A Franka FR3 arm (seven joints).
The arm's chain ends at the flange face. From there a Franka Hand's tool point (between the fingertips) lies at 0.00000 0.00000 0.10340 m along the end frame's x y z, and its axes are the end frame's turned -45 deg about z.
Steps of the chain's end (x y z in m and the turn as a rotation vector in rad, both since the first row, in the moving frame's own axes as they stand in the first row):
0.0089 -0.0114 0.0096 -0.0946 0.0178 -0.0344
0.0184 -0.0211 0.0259 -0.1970 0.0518 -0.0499
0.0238 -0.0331 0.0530 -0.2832 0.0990 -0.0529
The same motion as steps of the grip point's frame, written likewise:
0.0089 0.0065 0.0091 -0.0795 -0.0543 -0.0344
0.0178 0.0164 0.0238 -0.1759 -0.1027 -0.0499
0.0277 0.0213 0.0484 -0.2703 -0.1302 -0.0529

